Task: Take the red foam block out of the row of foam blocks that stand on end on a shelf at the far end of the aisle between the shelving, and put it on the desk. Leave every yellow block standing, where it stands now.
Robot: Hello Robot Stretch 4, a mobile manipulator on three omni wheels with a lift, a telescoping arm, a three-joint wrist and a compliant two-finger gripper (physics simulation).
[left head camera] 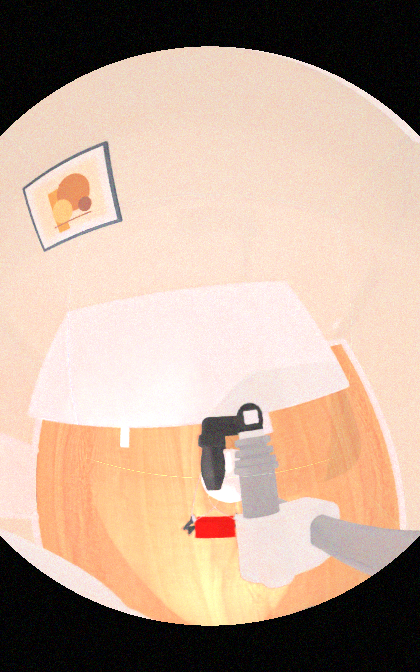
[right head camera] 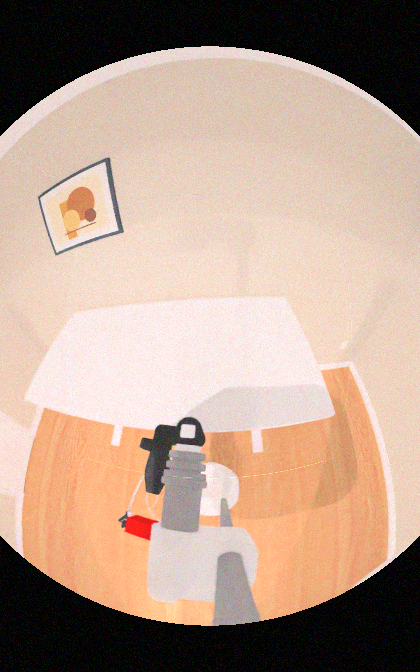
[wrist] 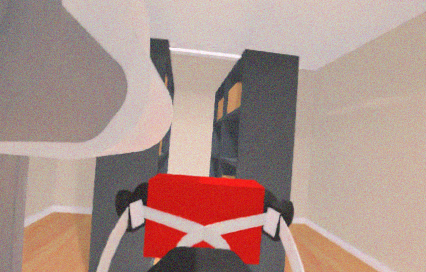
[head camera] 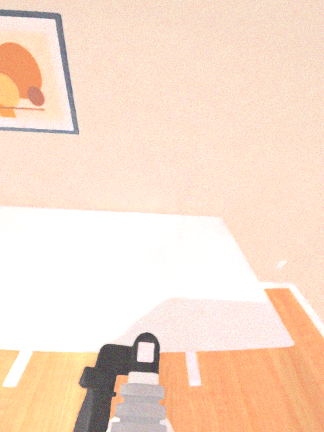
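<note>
The red foam block is held between the two fingertips of my gripper, which is shut on it. In both fisheye head views the block shows low down beside the wrist, over the wooden floor and apart from the desk. The white desk stands in front of me against the wall, its front edge beyond the mast top and wrist parts. The yellow blocks and their row do not show in these views.
In the wrist view, dark shelving units stand on both sides of the aisle behind me. A framed picture hangs on the wall above the desk. Desk legs show below its front edge.
</note>
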